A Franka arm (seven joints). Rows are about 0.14 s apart.
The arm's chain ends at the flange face. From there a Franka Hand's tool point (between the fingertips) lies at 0.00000 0.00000 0.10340 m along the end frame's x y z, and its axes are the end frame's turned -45 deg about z.
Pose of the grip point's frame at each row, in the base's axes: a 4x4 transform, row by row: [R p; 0 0 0 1], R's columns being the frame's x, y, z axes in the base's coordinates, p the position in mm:
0.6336, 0.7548, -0.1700, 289.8; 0.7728, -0.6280, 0.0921, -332.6; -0.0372, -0.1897, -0.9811, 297.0; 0, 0, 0, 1
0.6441, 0.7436, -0.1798, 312.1; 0.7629, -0.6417, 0.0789, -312.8; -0.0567, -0.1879, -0.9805, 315.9; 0, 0, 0, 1
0.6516, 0.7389, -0.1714, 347.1; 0.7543, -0.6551, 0.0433, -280.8; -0.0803, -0.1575, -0.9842, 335.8; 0, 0, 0, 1
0.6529, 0.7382, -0.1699, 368.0; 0.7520, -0.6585, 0.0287, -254.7; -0.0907, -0.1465, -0.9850, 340.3; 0, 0, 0, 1
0.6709, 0.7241, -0.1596, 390.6; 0.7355, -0.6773, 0.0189, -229.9; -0.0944, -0.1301, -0.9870, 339.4; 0, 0, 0, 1
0.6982, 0.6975, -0.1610, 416.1; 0.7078, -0.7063, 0.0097, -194.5; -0.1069, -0.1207, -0.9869, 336.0; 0, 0, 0, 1
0.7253, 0.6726, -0.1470, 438.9; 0.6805, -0.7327, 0.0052, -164.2; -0.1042, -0.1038, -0.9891, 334.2; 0, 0, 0, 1
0.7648, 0.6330, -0.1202, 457.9; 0.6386, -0.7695, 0.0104, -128.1; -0.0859, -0.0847, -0.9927, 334.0; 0, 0, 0, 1
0.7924, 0.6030, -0.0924, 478.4; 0.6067, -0.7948, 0.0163, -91.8; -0.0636, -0.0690, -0.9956, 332.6; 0, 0, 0, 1
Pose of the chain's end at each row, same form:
0.9817, 0.0857, -0.1700, 307.4; 0.1024, -0.9905, 0.0921, -342.1; -0.1604, -0.1078, -0.9811, 398.4; 0, 0, 0, 1
0.9813, 0.0704, -0.1798, 330.7; 0.0857, -0.9932, 0.0789, -321.0; -0.1730, -0.0928, -0.9805, 417.3; 0, 0, 0, 1
0.9832, 0.0617, -0.1714, 364.8; 0.0701, -0.9966, 0.0433, -285.3; -0.1681, -0.0546, -0.9842, 437.6; 0, 0, 0, 1
0.9837, 0.0603, -0.1699, 385.6; 0.0661, -0.9974, 0.0287, -257.7; -0.1677, -0.0395, -0.9850, 442.1; 0, 0, 0, 1
0.9864, 0.0376, -0.1596, 407.1; 0.0412, -0.9990, 0.0189, -231.9; -0.1587, -0.0252, -0.9870, 441.5; 0, 0, 0, 1
0.9869, -0.0005, -0.1610, 432.7; 0.0011, -0.9999, 0.0097, -195.5; -0.1609, -0.0098, -0.9869, 438.0; 0, 0, 0, 1
0.9885, -0.0373, -0.1470, 454.1; -0.0369, -0.9993, 0.0052, -164.7; -0.1471, 0.0003, -0.9891, 436.5; 0, 0, 0, 1
0.9884, -0.0932, -0.1202, 470.3; -0.0926, -0.9957, 0.0104, -129.2; -0.1206, 0.0008, -0.9927, 436.6; 0, 0, 0, 1
0.9867, -0.1339, -0.0924, 488.0; -0.1330, -0.9910, 0.0163, -93.5; -0.0938, -0.0038, -0.9956, 435.5; 0, 0, 0, 1

